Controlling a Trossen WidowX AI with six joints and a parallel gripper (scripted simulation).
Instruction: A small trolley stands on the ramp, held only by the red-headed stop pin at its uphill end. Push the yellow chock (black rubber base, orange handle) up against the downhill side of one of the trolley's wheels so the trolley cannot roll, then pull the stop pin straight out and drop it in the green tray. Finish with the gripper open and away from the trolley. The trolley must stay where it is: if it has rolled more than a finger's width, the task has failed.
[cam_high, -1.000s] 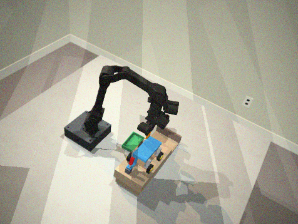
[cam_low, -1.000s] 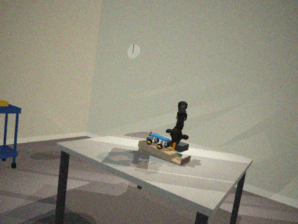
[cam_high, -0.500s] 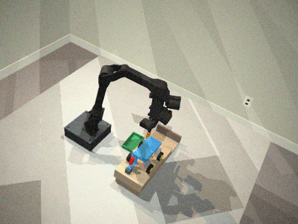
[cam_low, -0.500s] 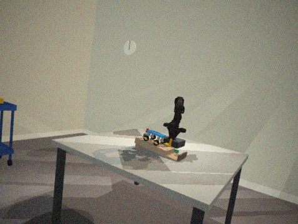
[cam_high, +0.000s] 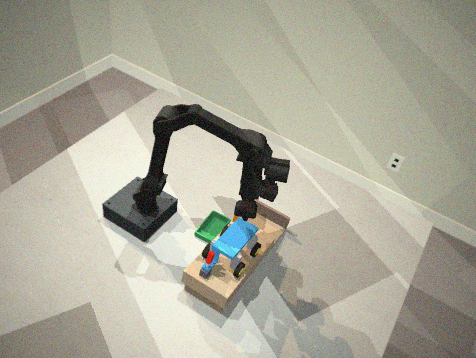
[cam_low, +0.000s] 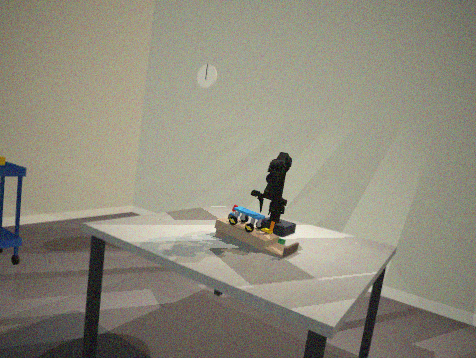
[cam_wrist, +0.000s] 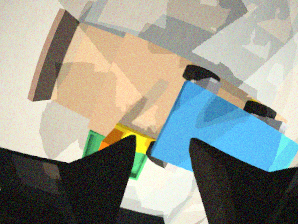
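Now: gripper tip 19 cm to the left of the red-headed stop pin, 3 cm above it and 2 cm short of it. Round my gripper tip: blue-topped trolley (8 cm to the right, 5 cm below, 3 cm ahead); then ramp (12 cm below, 8 cm to the right, 2 cm ahead); then yellow chock (8 cm below, 4 cm behind).
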